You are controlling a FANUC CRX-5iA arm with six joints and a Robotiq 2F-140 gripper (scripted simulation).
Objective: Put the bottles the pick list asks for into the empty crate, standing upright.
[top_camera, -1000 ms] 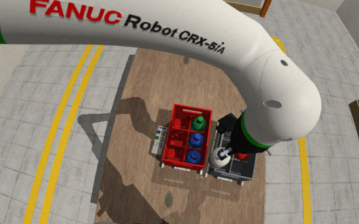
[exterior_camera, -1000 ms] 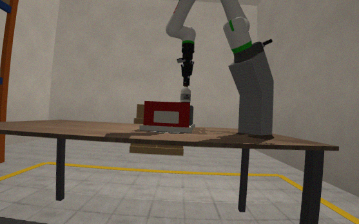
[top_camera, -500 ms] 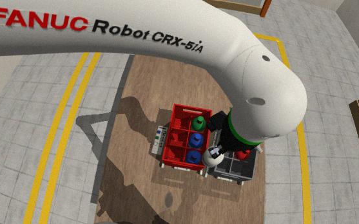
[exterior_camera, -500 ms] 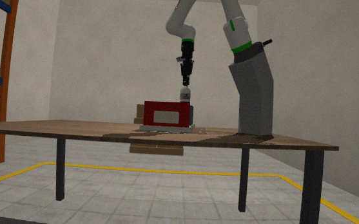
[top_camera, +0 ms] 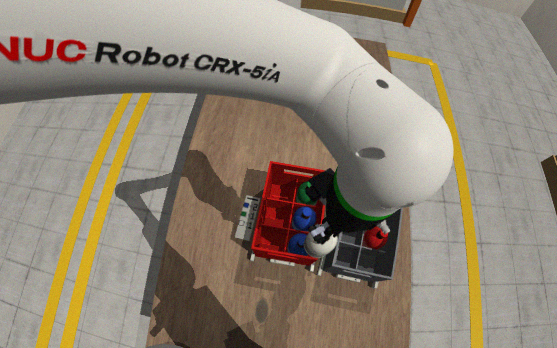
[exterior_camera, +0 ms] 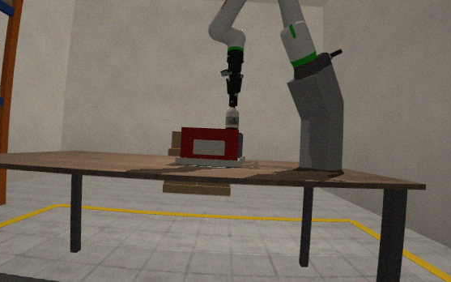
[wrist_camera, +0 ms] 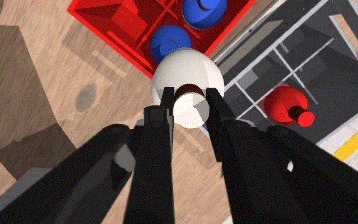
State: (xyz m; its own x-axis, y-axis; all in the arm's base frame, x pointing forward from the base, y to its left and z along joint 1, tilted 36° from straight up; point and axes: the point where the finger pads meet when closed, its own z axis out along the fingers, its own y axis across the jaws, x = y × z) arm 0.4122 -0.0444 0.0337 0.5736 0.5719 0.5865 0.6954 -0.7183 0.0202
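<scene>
My gripper is now 80 mm above the white-label bottle. Round my hand: grey crate 110 mm ahead, 140 mm to the right, 270 mm below; then red crate 80 mm ahead, 100 mm to the left, 270 mm below; then blue-label bottle 90 mm ahead, 60 mm to the left, 260 mm below.
</scene>
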